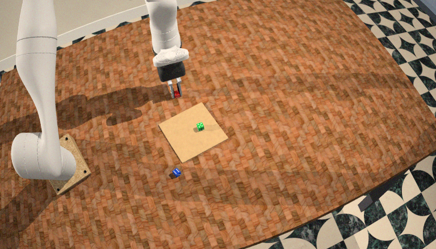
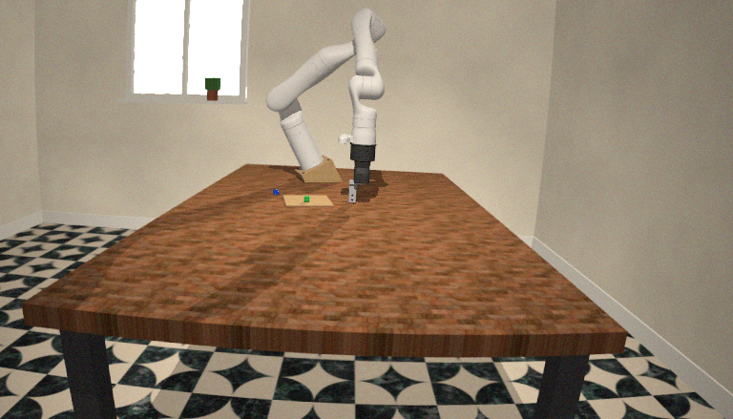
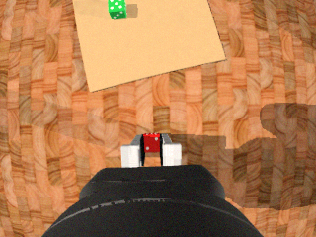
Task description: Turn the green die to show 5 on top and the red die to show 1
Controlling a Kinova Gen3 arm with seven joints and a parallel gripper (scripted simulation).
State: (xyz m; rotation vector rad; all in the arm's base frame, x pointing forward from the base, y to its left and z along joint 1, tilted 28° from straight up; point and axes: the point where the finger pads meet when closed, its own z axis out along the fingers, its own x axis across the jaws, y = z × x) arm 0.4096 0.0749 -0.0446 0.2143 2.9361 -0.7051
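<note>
Right now my hand is 10 mm above the red die. Also, from my hand: tan mat 20 mm behind, 140 mm to the right, 20 mm below; then green die 10 mm ahead, 140 mm to the right, 10 mm below; then blue die 110 mm behind, 230 mm to the right, 10 mm below.
</note>
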